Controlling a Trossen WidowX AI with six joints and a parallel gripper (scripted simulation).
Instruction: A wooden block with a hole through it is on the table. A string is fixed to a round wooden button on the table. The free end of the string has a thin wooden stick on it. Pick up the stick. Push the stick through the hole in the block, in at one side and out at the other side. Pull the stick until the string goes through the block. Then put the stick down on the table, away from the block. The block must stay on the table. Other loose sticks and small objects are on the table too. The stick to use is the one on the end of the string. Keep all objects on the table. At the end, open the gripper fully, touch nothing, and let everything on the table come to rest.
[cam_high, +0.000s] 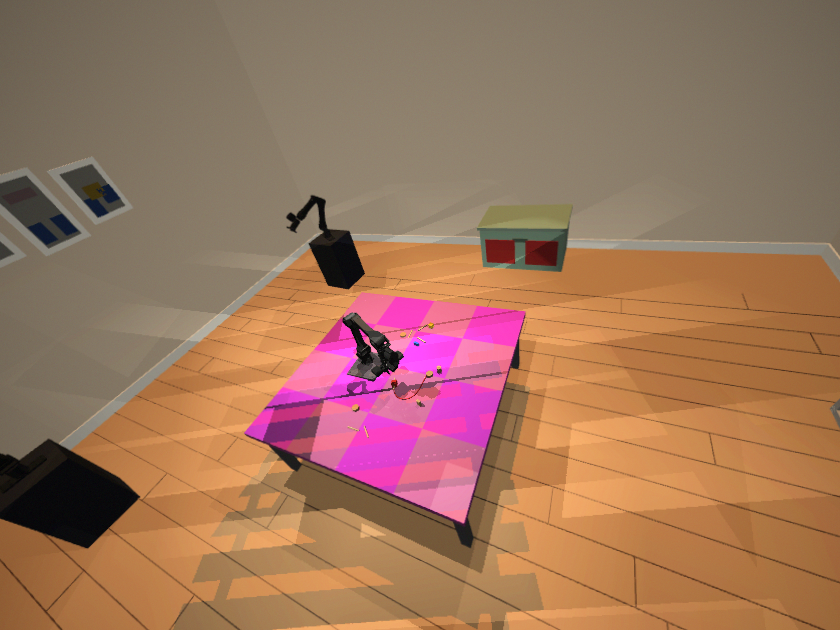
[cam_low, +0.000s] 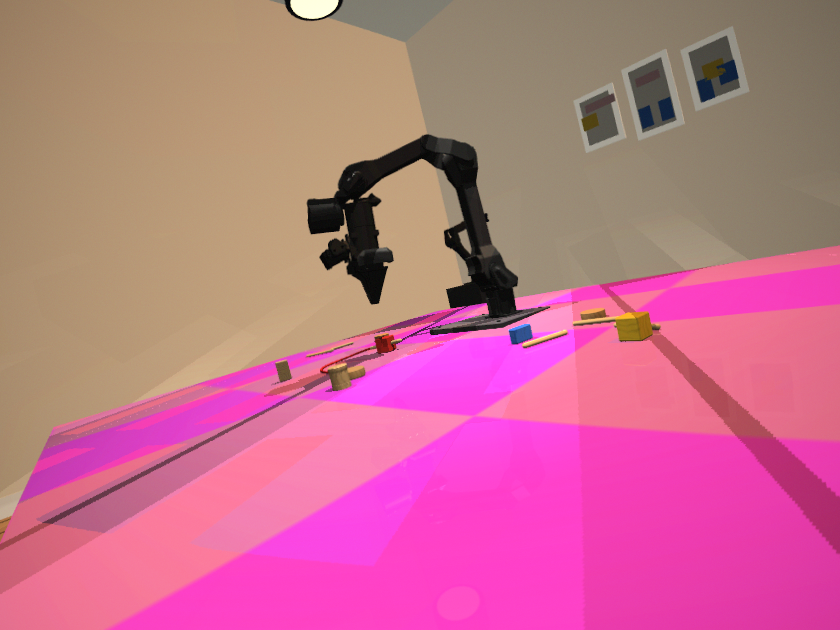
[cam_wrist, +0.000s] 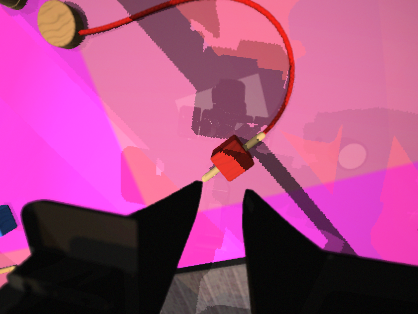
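Right now my gripper tip is 90 mm above the red block, 10 mm to the left of it and 10 mm past it. The rest, counted from my gripper tip: thin wooden stick (90 mm below, 20 mm to the right); round wooden button (150 mm ahead, 130 mm to the left, 90 mm below); tan block (190 mm ahead, 80 mm below, 70 mm to the right).
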